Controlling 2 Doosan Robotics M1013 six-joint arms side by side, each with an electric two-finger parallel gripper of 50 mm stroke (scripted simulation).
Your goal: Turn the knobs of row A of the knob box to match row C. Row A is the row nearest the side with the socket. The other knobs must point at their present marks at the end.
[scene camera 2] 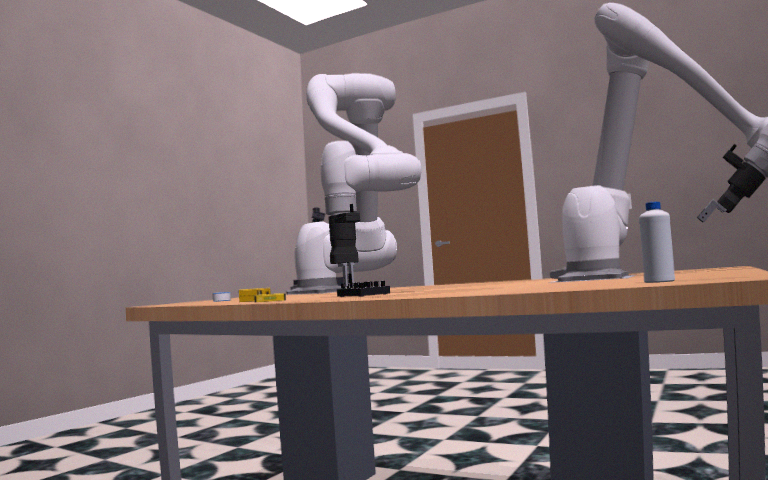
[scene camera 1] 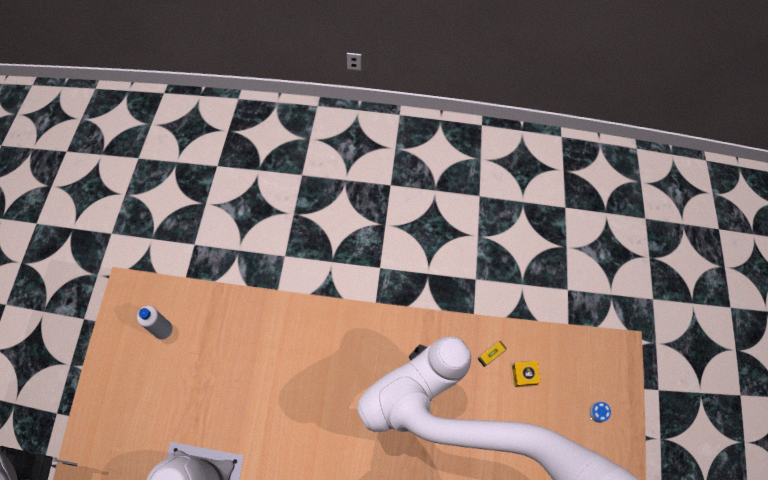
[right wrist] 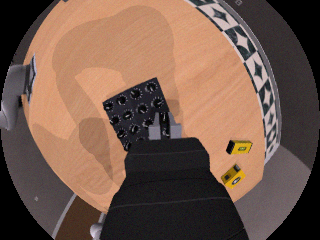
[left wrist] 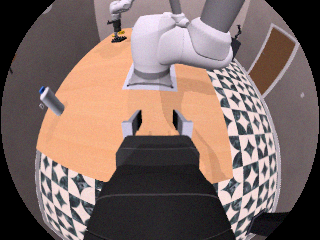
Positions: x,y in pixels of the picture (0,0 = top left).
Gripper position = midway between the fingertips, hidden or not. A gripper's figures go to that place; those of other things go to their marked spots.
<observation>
My left gripper (scene camera 2: 700,220): 1.81 m from the lens. My right gripper (scene camera 2: 348,286): 1.66 m from the lens. A white bottle (scene camera 2: 657,253) is 1.31 m from the lens.
</observation>
